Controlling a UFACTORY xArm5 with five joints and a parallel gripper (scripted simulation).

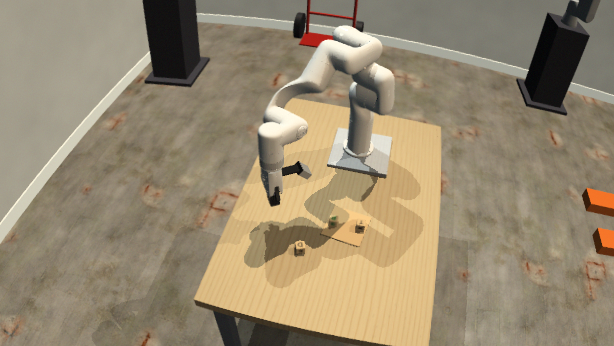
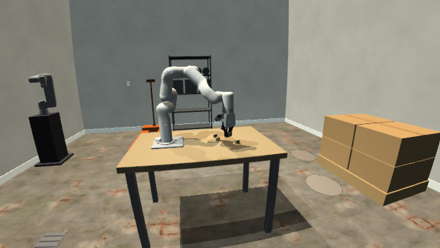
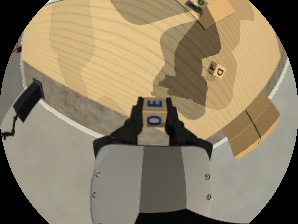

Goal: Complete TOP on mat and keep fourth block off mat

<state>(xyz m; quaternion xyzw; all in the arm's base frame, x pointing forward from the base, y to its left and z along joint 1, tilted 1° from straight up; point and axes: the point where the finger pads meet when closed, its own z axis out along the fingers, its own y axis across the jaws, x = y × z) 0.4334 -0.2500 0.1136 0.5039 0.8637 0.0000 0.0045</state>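
Right now my hand is 3 cm past the tan mat, 25 cm to the right of it and 12 cm above it.
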